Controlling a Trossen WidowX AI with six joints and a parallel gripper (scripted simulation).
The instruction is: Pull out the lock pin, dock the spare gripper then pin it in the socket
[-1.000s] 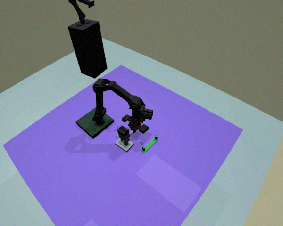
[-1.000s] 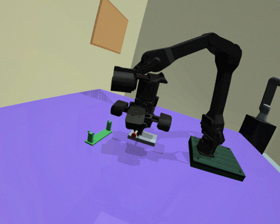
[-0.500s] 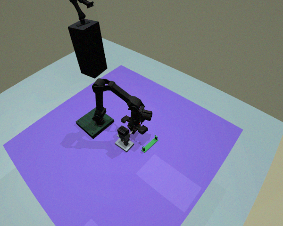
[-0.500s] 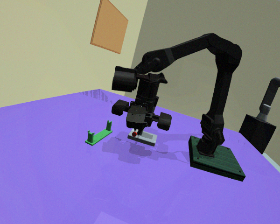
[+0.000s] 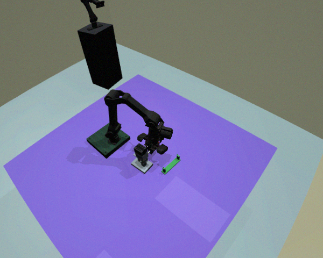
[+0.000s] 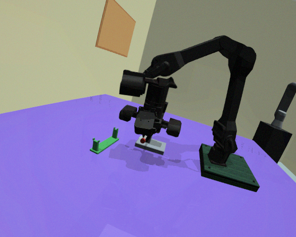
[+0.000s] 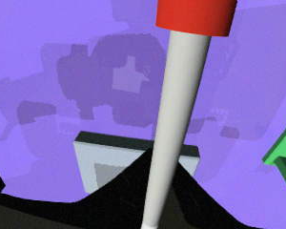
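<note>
My gripper tip is now 2 cm past the grey mount and 7 cm to the left of it. From my gripper tip the other things lie so: spare gripper (1 cm behind, 7 cm to the right, 8 cm above); green cradle (13 cm ahead, 2 cm to the left, 2 cm below).
</note>
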